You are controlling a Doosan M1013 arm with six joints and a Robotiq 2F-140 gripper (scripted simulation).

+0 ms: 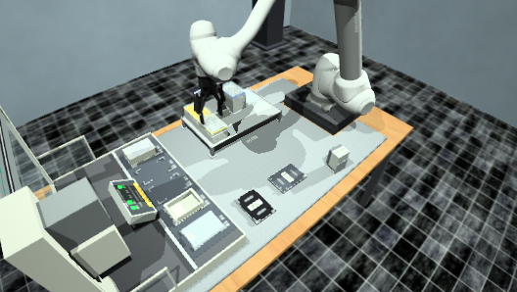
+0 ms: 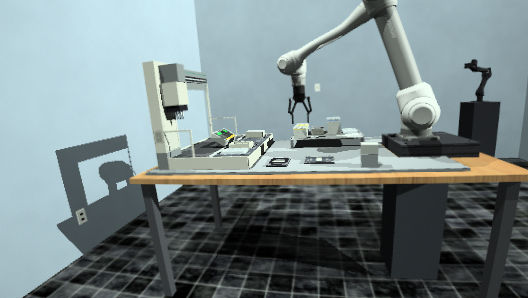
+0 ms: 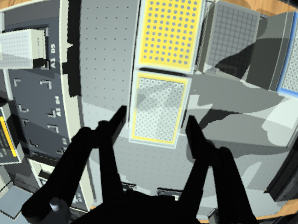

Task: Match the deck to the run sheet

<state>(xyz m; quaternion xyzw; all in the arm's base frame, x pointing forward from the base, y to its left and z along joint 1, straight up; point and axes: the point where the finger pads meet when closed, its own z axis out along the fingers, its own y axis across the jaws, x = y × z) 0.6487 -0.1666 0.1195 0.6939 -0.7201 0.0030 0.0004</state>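
Now: hand 50 mm above the clear cover. Also, from my hand: yellow-rimmed tip rack (10 mm behind, 10 mm to the left, 70 mm below); blue-rimmed tip rack (230 mm behind, 120 mm to the right, 50 mm below); shelf (160 mm behind, 60 mm to the right, 120 mm below).
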